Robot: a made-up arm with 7 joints.
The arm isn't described. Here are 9 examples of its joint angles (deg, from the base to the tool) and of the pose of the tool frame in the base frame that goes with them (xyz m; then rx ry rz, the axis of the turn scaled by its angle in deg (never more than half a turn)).
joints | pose
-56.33 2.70 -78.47 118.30 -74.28 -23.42 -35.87 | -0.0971 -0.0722 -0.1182 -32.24 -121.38 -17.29
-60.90 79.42 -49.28 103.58 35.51 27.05 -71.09 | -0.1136 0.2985 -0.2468 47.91 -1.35 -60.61
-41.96 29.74 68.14 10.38 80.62 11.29 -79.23 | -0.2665 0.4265 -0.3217 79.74 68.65 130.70
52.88 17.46 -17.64 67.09 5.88 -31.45 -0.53 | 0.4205 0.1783 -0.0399 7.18 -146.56 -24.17
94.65 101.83 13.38 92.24 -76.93 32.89 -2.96 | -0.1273 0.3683 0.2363 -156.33 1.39 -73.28
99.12 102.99 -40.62 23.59 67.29 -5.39 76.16 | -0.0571 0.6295 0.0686 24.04 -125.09 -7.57
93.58 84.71 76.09 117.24 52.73 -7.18 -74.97 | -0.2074 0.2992 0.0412 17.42 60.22 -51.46
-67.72 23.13 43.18 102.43 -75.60 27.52 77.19 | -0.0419 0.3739 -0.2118 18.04 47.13 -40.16
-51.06 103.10 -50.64 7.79 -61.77 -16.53 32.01 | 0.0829 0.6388 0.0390 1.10 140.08 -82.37
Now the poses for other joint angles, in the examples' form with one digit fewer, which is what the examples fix.
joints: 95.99 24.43 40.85 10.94 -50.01 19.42 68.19
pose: 0.440 0.376 0.083 -27.5 -79.1 -25.4
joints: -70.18 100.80 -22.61 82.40 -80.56 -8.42 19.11
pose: 0.040 0.442 -0.231 14.6 -47.2 171.5
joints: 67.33 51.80 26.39 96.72 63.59 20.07 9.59
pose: 0.135 0.386 0.187 -16.0 -163.4 -1.1
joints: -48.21 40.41 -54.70 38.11 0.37 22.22 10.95
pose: -0.260 0.337 -0.353 -5.1 54.1 -60.7
